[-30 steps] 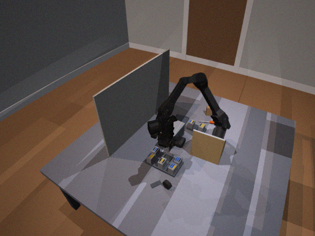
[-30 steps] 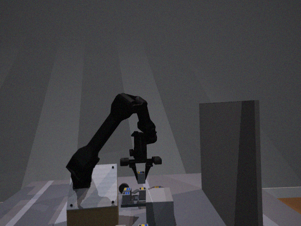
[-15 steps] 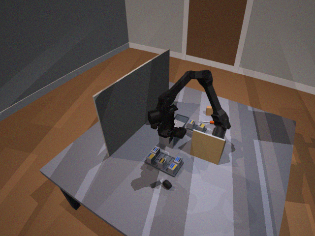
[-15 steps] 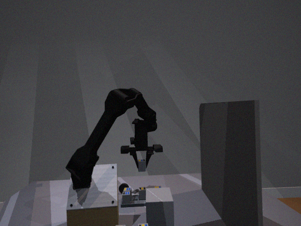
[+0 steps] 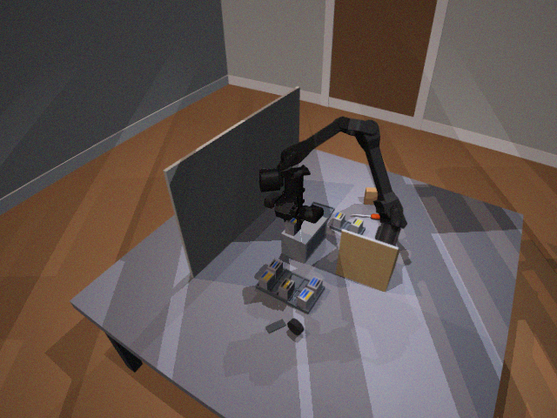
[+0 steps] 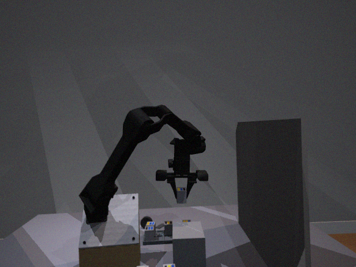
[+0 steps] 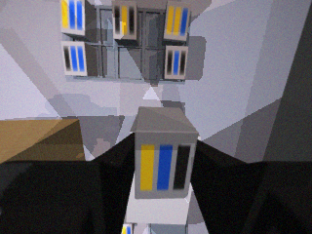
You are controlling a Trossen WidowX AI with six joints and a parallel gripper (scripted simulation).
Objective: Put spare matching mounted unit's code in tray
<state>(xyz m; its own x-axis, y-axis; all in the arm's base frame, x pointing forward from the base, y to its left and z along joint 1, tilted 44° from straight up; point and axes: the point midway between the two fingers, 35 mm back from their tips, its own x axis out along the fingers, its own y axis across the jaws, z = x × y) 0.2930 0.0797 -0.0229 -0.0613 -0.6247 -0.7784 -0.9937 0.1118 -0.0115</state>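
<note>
The flat dark tray is 29 cm to the right of my gripper tip, 17 cm below it and 2 cm ahead of it. The rest, counted from my gripper tip: tall grey panel: 25 cm ahead, 14 cm to the right, 5 cm above; then mounted unit: 13 cm below, 10 cm to the right; then black tape roll: 24 cm to the left, 15 cm below, 12 cm behind.
</note>
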